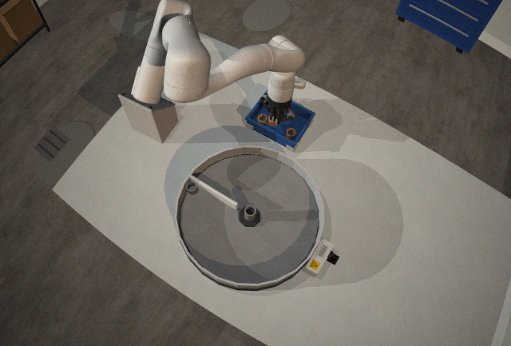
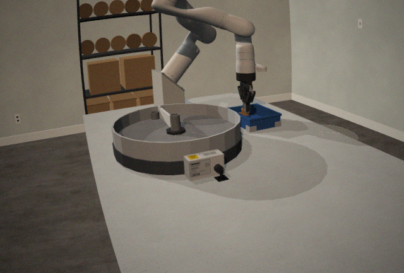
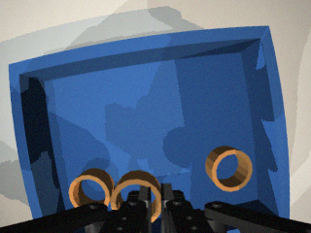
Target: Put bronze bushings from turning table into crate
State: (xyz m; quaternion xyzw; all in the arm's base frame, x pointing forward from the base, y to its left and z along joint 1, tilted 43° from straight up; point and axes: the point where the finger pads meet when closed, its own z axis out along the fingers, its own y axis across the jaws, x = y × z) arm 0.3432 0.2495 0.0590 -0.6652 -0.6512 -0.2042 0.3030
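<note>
Now: hand 3 cm to the right of the blue crate and 4 cm above it. The rest, counted from my hand: turning table: 12 cm ahead, 32 cm to the right, 1 cm below.
</note>
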